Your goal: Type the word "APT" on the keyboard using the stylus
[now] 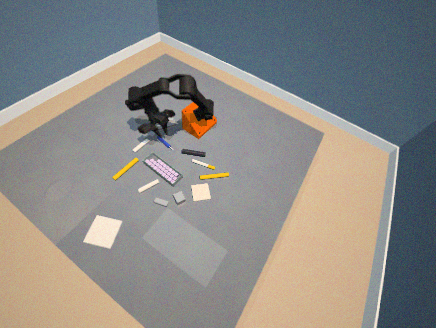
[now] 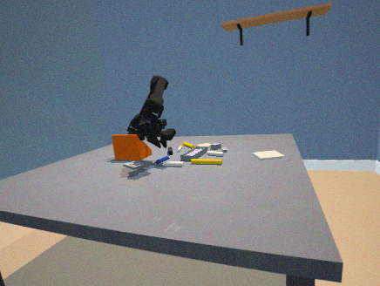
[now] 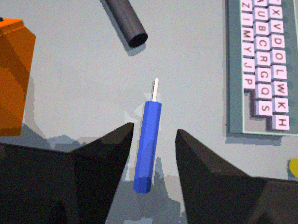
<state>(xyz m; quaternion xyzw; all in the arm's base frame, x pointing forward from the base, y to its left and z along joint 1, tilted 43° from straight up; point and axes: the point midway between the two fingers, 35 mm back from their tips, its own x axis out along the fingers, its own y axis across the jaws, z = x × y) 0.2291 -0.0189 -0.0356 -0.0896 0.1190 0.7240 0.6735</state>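
Now: the blue stylus 2 cm to the left of my gripper tip and 6 cm below it. Also, from my gripper tip: grey tile: 10 cm behind, 11 cm to the right, 6 cm below; then stylus tip: 5 cm to the left, 6 cm below; then keyboard: 11 cm ahead, 11 cm to the left, 5 cm below.
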